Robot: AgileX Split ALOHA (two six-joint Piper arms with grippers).
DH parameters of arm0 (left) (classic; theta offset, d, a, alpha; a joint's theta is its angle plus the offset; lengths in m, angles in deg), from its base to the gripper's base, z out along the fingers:
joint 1: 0 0.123 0 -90
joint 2: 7.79 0 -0.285 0
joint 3: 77.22 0 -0.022 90
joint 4: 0 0.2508 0 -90
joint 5: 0 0 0.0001 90
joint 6: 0 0.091 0 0
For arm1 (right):
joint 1: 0 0.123 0 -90
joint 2: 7.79 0 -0.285 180
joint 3: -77.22 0 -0.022 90
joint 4: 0 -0.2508 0 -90
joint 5: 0 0 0.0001 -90
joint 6: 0 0.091 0 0
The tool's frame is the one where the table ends.
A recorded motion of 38 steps. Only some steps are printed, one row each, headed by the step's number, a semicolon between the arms.
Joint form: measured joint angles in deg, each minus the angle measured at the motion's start. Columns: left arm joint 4, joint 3, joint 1, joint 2, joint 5, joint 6; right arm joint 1, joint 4, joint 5, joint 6, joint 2, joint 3.
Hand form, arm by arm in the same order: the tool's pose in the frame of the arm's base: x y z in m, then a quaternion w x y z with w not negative. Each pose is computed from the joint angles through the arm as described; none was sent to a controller.
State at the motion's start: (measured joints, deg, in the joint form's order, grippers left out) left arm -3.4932 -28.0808 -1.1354 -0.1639 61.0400 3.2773; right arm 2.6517 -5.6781 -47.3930 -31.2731 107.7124 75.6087
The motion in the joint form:
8: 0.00 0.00 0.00 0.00 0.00 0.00; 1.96 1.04 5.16 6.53 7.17 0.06
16: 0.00 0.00 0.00 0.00 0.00 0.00; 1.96 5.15 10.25 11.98 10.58 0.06
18: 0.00 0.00 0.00 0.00 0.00 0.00; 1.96 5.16 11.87 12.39 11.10 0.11
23: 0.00 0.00 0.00 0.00 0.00 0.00; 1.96 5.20 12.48 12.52 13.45 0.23
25: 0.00 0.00 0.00 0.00 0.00 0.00; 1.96 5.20 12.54 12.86 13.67 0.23
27: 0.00 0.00 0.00 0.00 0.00 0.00; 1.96 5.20 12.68 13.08 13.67 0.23
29: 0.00 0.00 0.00 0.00 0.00 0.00; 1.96 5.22 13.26 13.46 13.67 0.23
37: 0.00 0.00 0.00 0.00 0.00 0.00; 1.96 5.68 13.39 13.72 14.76 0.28
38: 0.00 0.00 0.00 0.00 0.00 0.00; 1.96 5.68 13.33 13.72 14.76 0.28
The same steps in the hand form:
8: -0.0045 -0.0048 0.2743 0.51673 0.03409 0.85521 -0.02080; 0.3932 0.0367 0.1517 0.12134 -0.22572 0.96656 0.00948
16: -0.0045 -0.0048 0.2743 0.51673 0.03409 0.85521 -0.02080; 0.4024 0.0330 0.1298 0.13179 -0.20207 0.97037 -0.01371
18: -0.0045 -0.0048 0.2743 0.51673 0.03409 0.85521 -0.02080; 0.4051 0.0332 0.1270 0.14168 -0.19832 0.96973 -0.01459
23: -0.0045 -0.0048 0.2743 0.51673 0.03409 0.85521 -0.02080; 0.4063 0.0332 0.1111 0.12776 -0.19779 0.97180 -0.01302
25: -0.0045 -0.0048 0.2743 0.51673 0.03409 0.85521 -0.02080; 0.4064 0.0332 0.1095 0.12642 -0.19493 0.97256 -0.01248
27: -0.0045 -0.0048 0.2743 0.51673 0.03409 0.85521 -0.02080; 0.4066 0.0332 0.1096 0.12765 -0.19303 0.97278 -0.01238
29: -0.0045 -0.0048 0.2743 0.51673 0.03409 0.85521 -0.02080; 0.4075 0.0333 0.1098 0.13266 -0.18979 0.97274 -0.01267
37: -0.0045 -0.0048 0.2743 0.51673 0.03409 0.85521 -0.02080; 0.4076 0.0329 0.1023 0.12456 -0.19072 0.97361 -0.01414
38: -0.0045 -0.0048 0.2743 0.51673 0.03409 0.85521 -0.02080; 0.4075 0.0329 0.1023 0.12405 -0.19073 0.97367 -0.01408

